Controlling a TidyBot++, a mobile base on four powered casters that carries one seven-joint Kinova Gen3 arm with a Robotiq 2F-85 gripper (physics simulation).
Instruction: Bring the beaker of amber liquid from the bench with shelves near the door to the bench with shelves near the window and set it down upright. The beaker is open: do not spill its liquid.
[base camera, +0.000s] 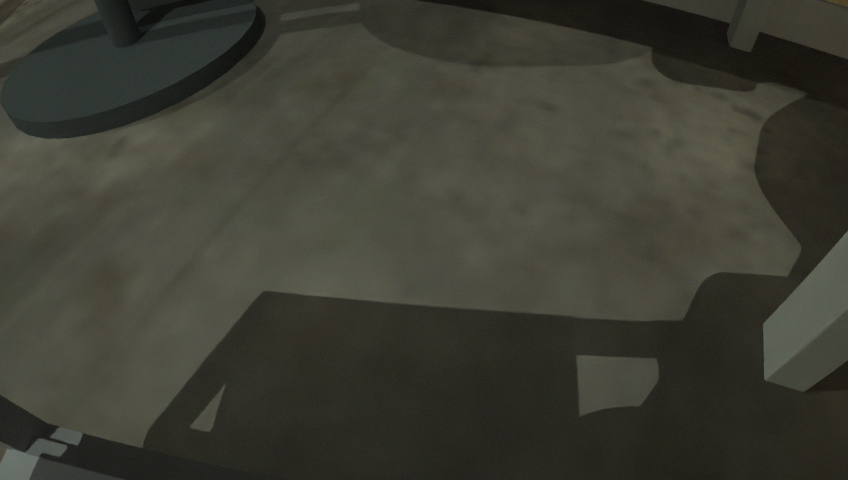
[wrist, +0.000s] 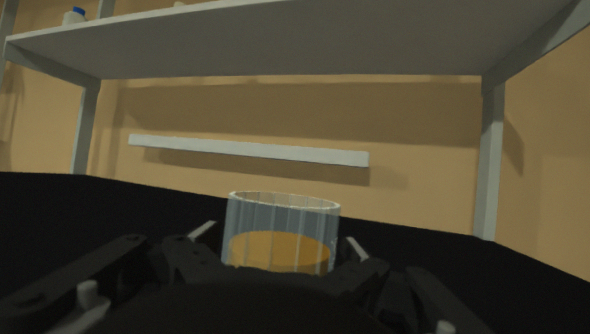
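Note:
A clear open beaker (wrist: 281, 225) with amber liquid stands upright on the black bench top (wrist: 150, 207) in the wrist view. Its lower part is hidden behind the gripper's body. My gripper (wrist: 279, 242) is open, with one finger on each side of the beaker and a gap showing between each fingertip and the glass. The liquid's surface lies well below the rim. The beaker does not show in the base camera view.
A grey shelf (wrist: 290, 45) spans above the bench, carried by posts at left and right (wrist: 490, 165). A white bottle with a blue cap (wrist: 75, 17) stands on it. A pale bar (wrist: 250, 150) is on the wall. In the base view are a round stand base (base camera: 119, 77) and a bench leg (base camera: 803, 333).

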